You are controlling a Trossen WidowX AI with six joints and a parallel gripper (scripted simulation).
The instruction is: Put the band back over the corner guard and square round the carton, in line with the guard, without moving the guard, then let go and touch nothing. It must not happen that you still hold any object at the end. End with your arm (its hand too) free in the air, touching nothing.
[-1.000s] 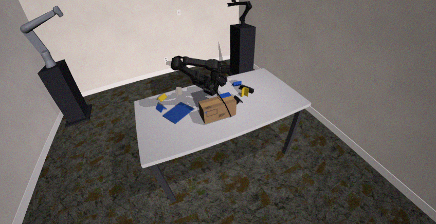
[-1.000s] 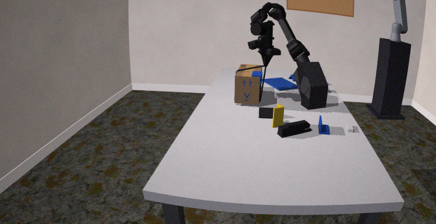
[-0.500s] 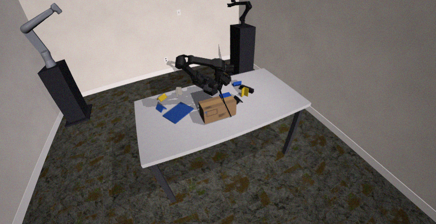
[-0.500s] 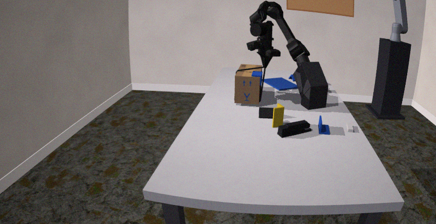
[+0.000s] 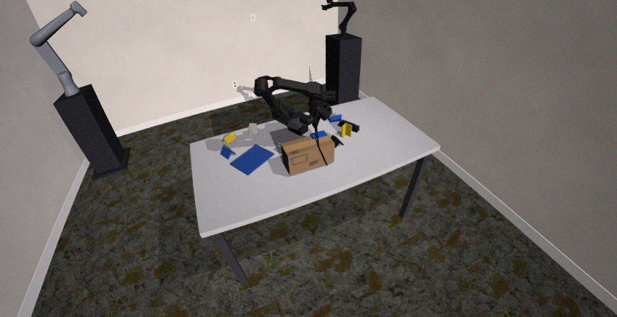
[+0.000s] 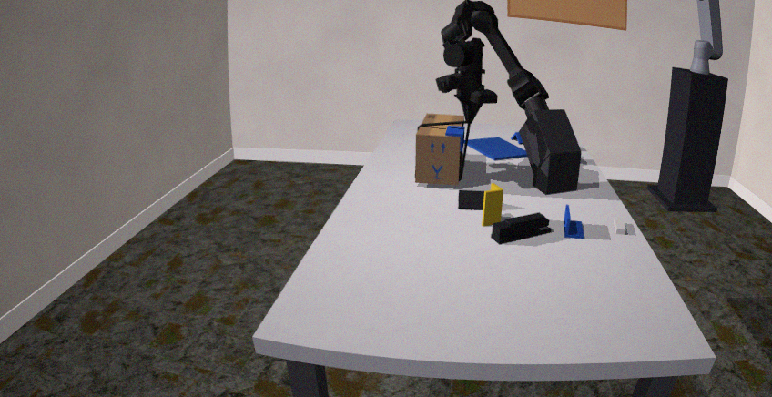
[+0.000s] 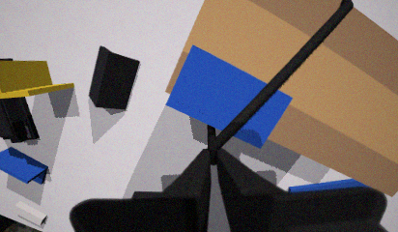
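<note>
Right now the brown carton is 7 cm ahead of my hand, 8 cm to the right of it and 12 cm below it. The rest, counted from my hand: yellow corner guard: 5 cm behind, 24 cm to the left, 16 cm below; then blue flat sheet: 11 cm behind, 34 cm to the right, 20 cm below; then black stapler: 12 cm behind, 30 cm to the left, 18 cm below.
</note>
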